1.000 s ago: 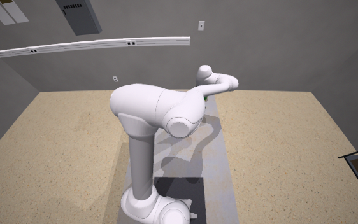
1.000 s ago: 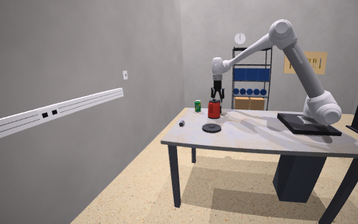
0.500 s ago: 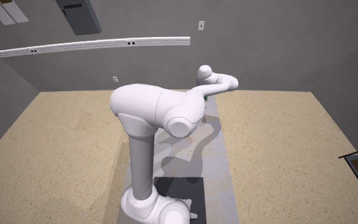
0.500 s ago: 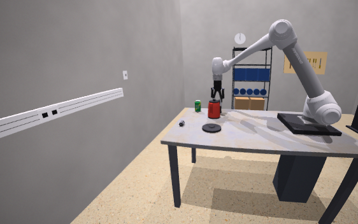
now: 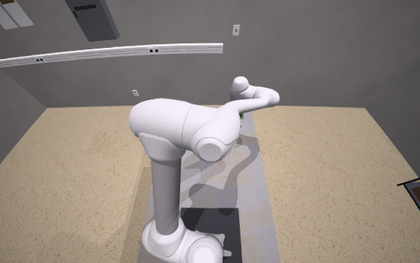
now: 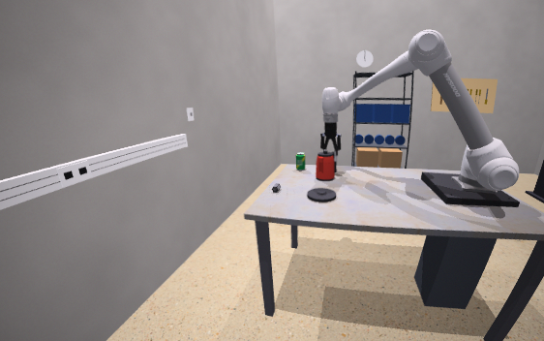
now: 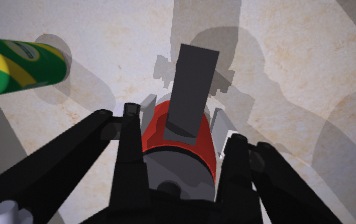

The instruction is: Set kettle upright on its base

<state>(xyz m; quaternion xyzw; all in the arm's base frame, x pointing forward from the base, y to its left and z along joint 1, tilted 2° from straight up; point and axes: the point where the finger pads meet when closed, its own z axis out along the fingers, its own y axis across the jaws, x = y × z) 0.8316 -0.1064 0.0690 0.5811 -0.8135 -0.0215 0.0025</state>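
The red kettle is 10 mm ahead of my hand, 30 mm to the left of it and 40 mm below it. Also, from my hand: small dark object 250 mm ahead, 320 mm to the left, 120 mm below; green can 220 mm ahead, 80 mm to the right, 70 mm below; round black base 10 mm behind, 340 mm to the left, 120 mm below.
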